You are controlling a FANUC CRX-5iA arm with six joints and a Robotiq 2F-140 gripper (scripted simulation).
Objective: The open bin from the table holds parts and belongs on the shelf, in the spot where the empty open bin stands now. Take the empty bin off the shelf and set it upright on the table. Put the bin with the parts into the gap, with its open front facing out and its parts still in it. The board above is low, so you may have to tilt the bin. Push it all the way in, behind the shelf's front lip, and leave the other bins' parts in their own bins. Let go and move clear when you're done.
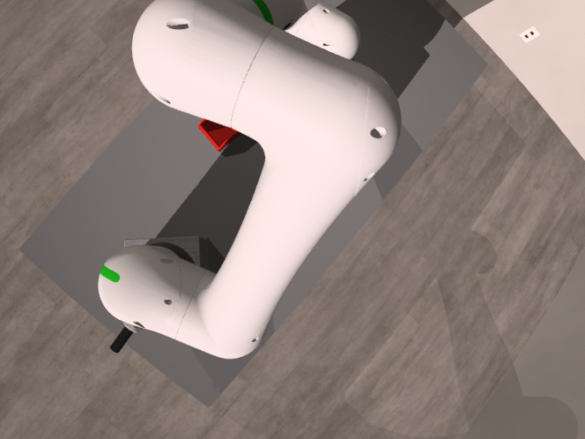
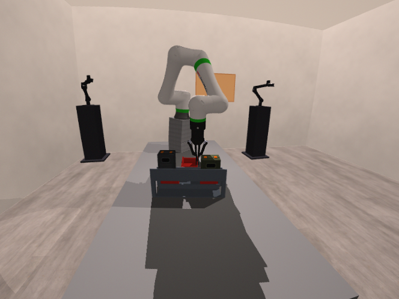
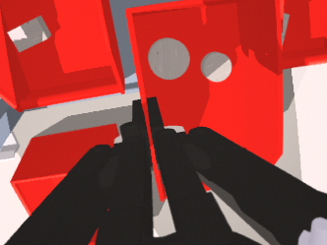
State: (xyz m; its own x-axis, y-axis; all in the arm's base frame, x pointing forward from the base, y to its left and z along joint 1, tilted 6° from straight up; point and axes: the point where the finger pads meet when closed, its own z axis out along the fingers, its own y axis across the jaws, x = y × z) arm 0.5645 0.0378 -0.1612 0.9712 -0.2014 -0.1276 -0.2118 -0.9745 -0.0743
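The grey disc lies 7 cm below my hand, 3 cm to the right of it and 2 cm ahead of it. Round my hand: grey shelf 10 cm ahead, 7 cm to the right, 4 cm below; grey part 12 cm ahead, 9 cm below, 2 cm to the left.
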